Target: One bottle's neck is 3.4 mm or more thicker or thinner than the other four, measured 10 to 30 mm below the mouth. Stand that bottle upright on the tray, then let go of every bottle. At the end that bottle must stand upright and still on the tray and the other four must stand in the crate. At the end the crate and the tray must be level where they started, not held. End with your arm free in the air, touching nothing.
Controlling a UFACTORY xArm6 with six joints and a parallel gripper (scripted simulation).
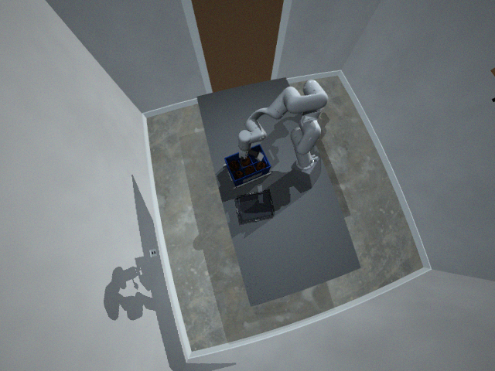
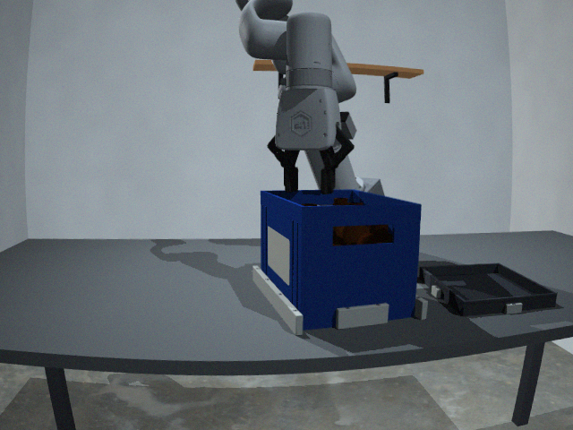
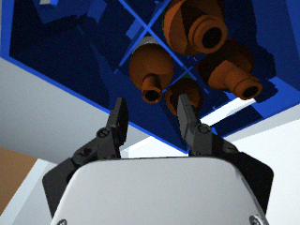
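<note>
The bottle lies 110 mm below my hand. Round my hand: blue crate (10 mm behind, 40 mm to the left, 120 mm below); then dark tray (10 mm ahead, 330 mm to the left, 190 mm below).
</note>
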